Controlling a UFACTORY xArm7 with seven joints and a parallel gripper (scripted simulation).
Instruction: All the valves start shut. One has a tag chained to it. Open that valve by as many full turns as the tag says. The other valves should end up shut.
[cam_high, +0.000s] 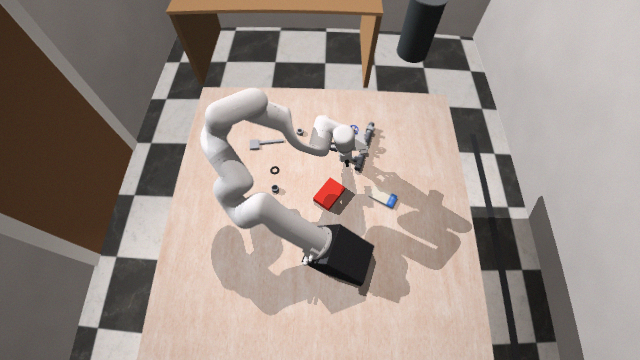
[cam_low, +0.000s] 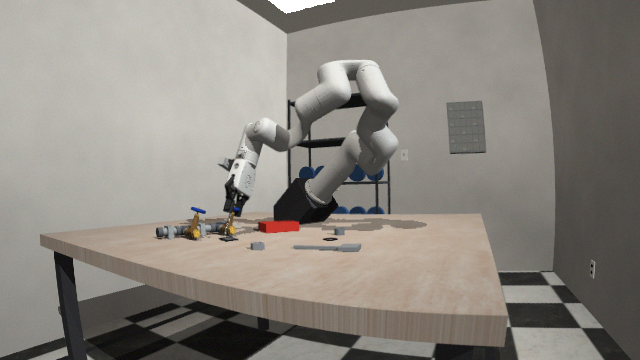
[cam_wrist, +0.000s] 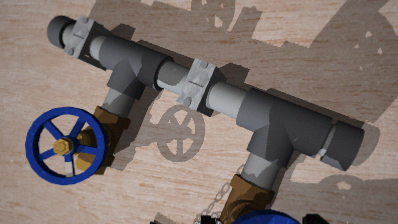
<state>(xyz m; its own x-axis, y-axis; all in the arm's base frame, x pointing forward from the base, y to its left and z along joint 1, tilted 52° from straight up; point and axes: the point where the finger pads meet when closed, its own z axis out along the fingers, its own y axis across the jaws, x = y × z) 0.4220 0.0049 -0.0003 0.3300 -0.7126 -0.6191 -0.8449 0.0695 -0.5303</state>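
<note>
Now: hand 7 cm short of the black tag, 6 cm to the right of it and 8 cm above it. The rest, counted from my hand: red block 17 cm behind, 2 cm to the left, 7 cm below; white box 12 cm behind, 20 cm to the right, 8 cm below; grey flat tool 39 cm to the left, 8 cm below.
</note>
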